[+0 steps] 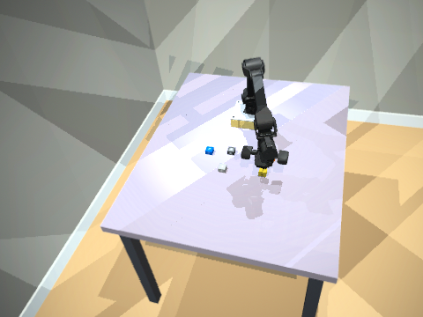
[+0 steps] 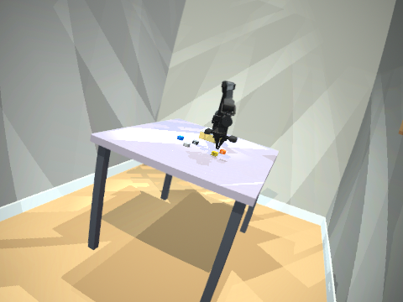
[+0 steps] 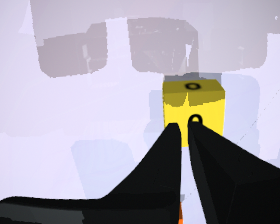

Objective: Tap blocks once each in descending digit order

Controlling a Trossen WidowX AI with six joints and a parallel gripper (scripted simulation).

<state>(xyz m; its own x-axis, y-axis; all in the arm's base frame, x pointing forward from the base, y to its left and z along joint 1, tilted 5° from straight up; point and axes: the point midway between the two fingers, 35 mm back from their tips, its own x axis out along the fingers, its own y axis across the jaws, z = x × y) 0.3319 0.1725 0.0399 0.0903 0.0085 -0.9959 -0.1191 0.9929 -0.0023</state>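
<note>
My gripper tip is now 1 cm to the left of the yellow block and 3 cm above it. Also, from my gripper tip: orange block: 10 cm behind, 3 cm below; blue block: 5 cm behind, 28 cm to the right, 3 cm below; dark grey block: 8 cm behind, 18 cm to the right, 3 cm below.
</note>
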